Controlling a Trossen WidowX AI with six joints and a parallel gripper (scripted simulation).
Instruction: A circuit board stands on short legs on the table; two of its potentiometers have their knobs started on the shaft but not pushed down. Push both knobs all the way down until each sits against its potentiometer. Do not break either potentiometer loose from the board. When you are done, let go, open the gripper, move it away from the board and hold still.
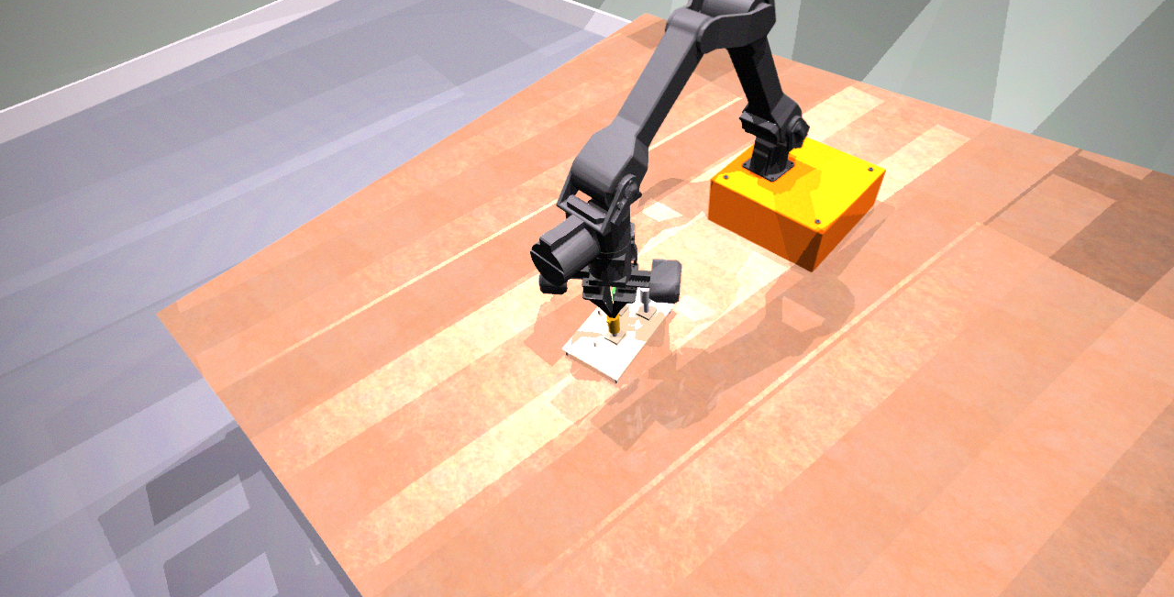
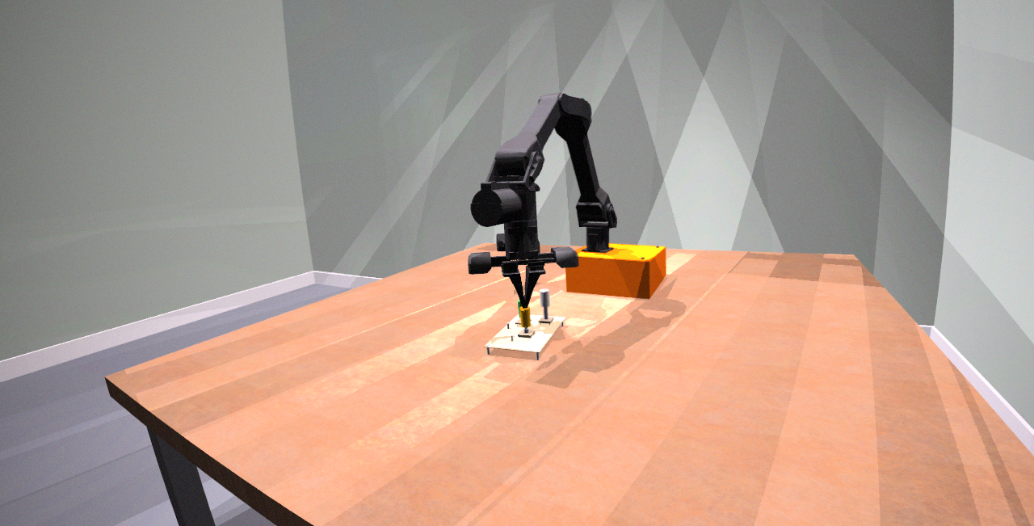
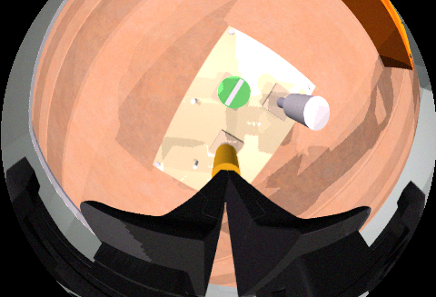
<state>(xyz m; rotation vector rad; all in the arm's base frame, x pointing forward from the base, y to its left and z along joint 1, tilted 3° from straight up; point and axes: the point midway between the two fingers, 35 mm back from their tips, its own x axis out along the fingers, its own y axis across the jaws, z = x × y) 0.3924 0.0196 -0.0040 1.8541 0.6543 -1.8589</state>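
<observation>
My gripper tip is 10 mm above the yellow knob. The rest, counted from my gripper tip: green knob 40 mm behind, 30 mm to the right, 20 mm below.
</observation>
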